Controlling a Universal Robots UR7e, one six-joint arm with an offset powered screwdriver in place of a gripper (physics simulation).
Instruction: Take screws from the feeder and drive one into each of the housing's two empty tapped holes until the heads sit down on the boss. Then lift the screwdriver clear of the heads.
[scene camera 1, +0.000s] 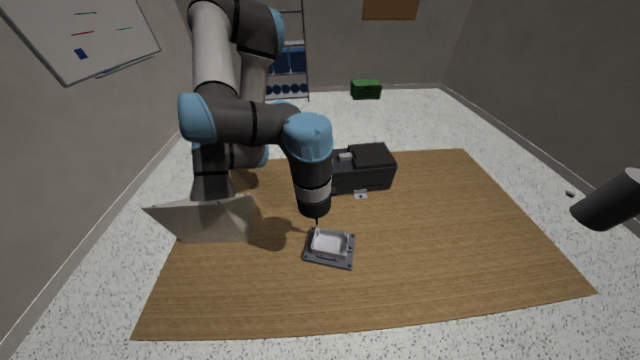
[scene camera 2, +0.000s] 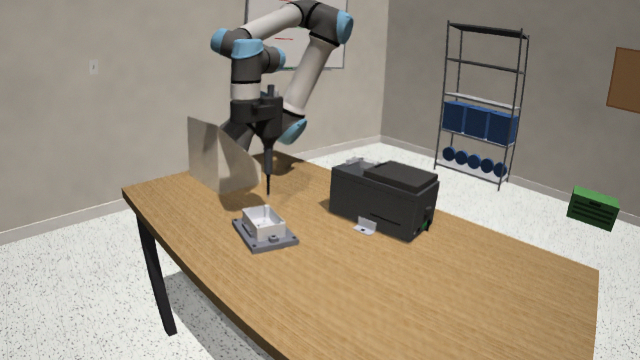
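Observation:
The white open-topped housing (scene camera 1: 329, 243) (scene camera 2: 273, 231) sits on a dark grey plate (scene camera 1: 341, 264) (scene camera 2: 288, 241) on the table. My screwdriver (scene camera 1: 316, 223) (scene camera 2: 268, 194) points straight down, with its thin bit just above the housing's back left corner in the scene camera 1 view. A small gap shows between bit and housing in the scene camera 2 view. A faint light spot shows below the bit, too small to tell whether it is a screw. The black screw feeder (scene camera 1: 367, 177) (scene camera 2: 382, 200) stands behind. The tapped holes are too small to make out.
A small metal bracket (scene camera 1: 360, 194) (scene camera 2: 365, 226) lies at the feeder's front. A beige angled panel (scene camera 1: 215, 220) (scene camera 2: 202, 150) stands beside the arm's base. A dark cylinder (scene camera 1: 610, 202) juts in at the right of the scene camera 1 view.

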